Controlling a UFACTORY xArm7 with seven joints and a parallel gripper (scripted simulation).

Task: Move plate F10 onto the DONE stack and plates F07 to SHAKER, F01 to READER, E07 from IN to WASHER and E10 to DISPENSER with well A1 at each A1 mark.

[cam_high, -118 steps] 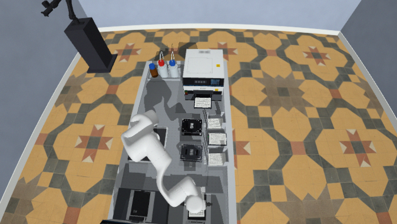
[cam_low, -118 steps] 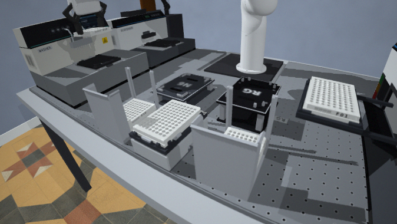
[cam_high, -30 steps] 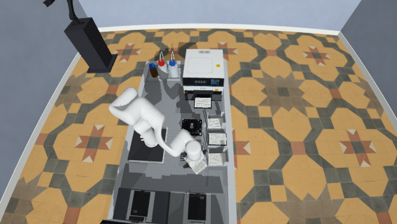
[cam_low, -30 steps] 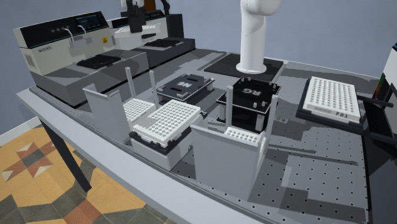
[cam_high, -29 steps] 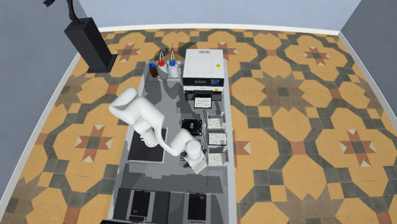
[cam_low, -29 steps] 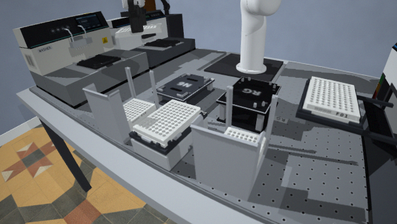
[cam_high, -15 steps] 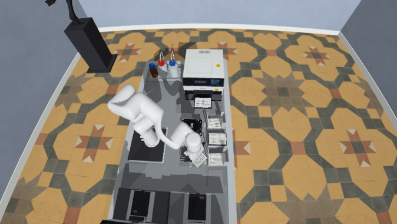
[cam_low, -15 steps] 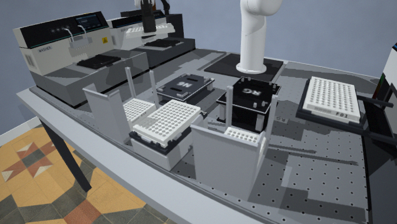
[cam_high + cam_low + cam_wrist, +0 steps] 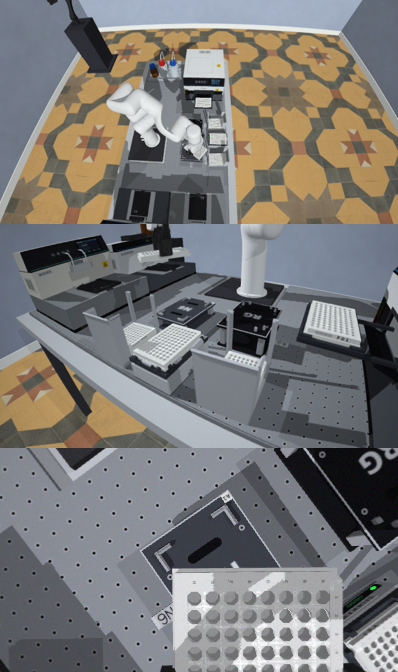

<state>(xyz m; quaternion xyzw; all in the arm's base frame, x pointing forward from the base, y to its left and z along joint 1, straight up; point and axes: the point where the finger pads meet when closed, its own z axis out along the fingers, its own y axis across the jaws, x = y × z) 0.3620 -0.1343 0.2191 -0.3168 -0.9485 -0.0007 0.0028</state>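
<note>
My gripper is now 4 cm past the RG nest, 24 cm to the right of it and 17 cm above it. From my hand the other things lie so: washer 2 cm ahead, 59 cm to the right, 12 cm below; dispenser 35 cm behind, 52 cm to the right, 13 cm below.
</note>
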